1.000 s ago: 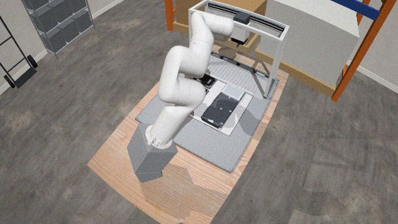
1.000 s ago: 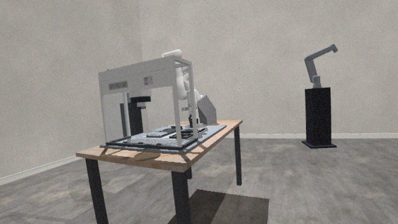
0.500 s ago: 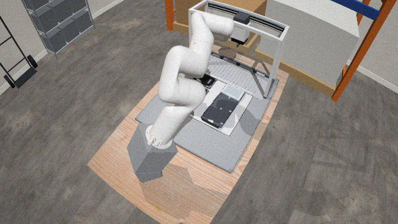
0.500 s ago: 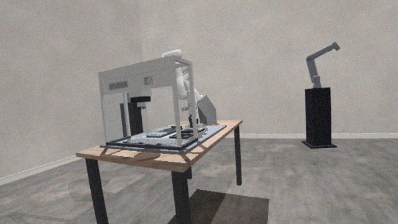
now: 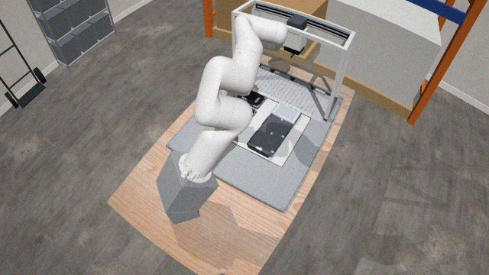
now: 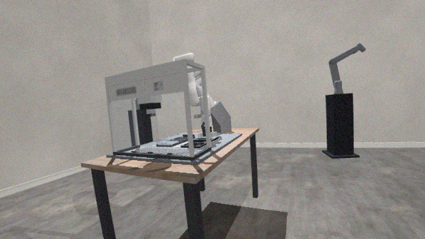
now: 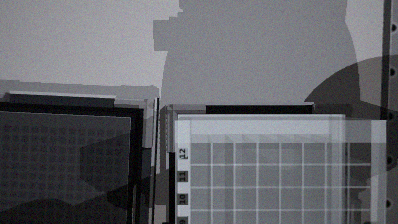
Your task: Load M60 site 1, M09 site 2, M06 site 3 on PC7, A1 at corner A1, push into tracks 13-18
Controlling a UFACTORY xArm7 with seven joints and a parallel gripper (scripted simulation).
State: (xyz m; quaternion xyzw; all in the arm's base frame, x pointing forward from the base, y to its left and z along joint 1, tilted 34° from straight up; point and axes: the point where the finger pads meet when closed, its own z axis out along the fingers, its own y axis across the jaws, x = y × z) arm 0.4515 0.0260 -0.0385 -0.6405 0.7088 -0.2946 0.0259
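Now: hand 1 cm above the 96-well plate M06. Also, from my hand: dark plate carrier PC7: 6 cm ahead, 23 cm to the right, 3 cm below; then white apron: 7 cm ahead, 15 cm to the right, 4 cm below; then deep-well block M09: 10 cm ahead, 3 cm to the right, 2 cm below.
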